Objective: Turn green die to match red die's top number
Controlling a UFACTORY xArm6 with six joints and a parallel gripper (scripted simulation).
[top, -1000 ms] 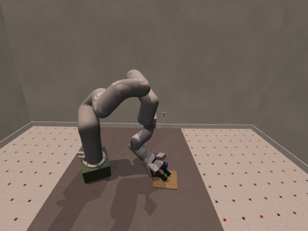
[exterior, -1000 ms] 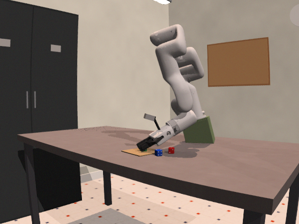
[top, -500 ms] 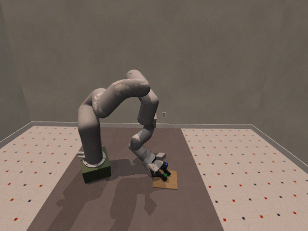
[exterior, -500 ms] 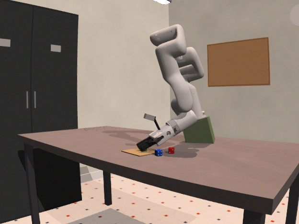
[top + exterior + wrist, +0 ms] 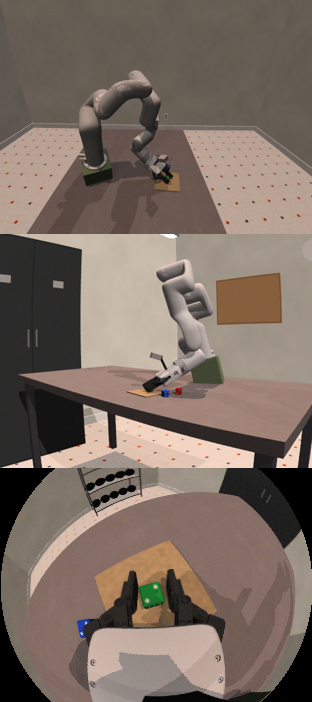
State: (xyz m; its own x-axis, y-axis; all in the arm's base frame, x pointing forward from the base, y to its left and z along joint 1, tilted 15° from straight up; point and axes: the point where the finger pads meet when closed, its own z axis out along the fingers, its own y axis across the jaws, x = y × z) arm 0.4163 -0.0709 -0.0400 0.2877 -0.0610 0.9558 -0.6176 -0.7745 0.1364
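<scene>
Now: the green die 10 mm below my hand. The rest, counted from my hand: red die (50 mm behind, 120 mm to the left, 20 mm below); then tan mat (30 mm below); then blue die (20 mm ahead, 100 mm to the left, 20 mm below).
</scene>
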